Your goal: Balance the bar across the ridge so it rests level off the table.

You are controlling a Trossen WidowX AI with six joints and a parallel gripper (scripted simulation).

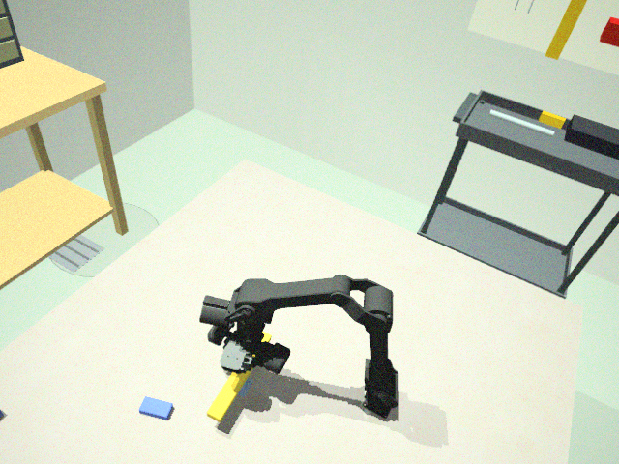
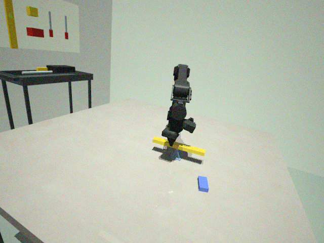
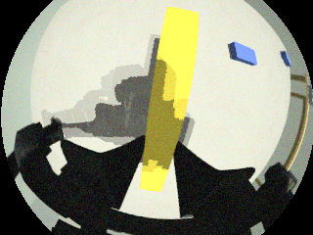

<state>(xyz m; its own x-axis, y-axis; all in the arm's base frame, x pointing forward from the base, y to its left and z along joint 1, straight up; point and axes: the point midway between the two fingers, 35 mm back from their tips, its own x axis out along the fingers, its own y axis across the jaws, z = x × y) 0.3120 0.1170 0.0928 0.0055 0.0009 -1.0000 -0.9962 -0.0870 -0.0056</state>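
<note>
Now: the yellow bar 30 mm to the left of my gripper tip. The rest, counted from my gripper tip: flat blue block 120 mm ahead, 180 mm to the left, 50 mm below.
</note>
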